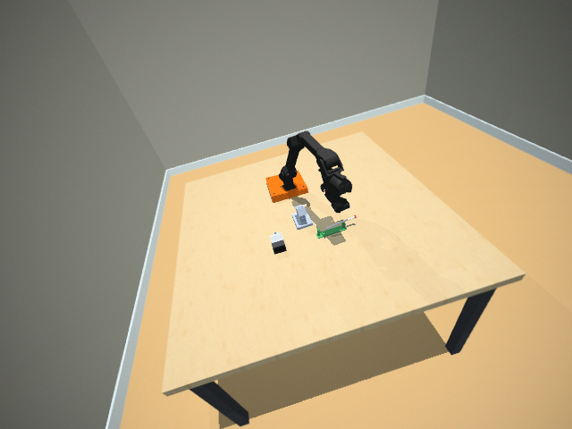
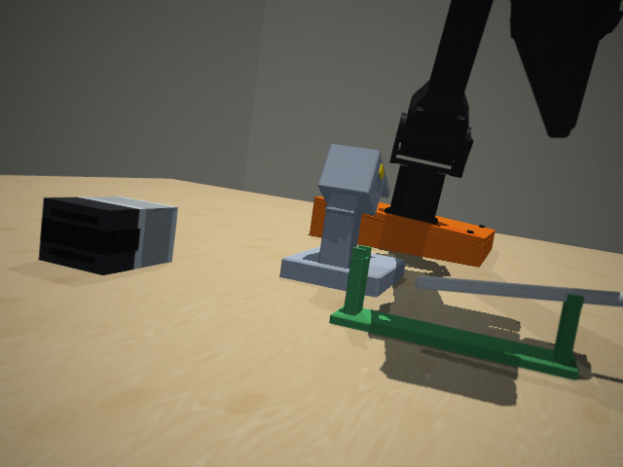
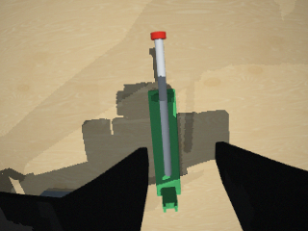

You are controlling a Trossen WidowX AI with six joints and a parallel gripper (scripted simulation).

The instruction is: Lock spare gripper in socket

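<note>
Right now my gripper tip is 10 cm above the green rack, 4 cm to the left of it and 1 cm past it. The rest, counted from my gripper tip: grey mount 15 cm behind, 12 cm to the right, 8 cm below; spare gripper 29 cm to the right, 11 cm below, 7 cm behind.
</note>
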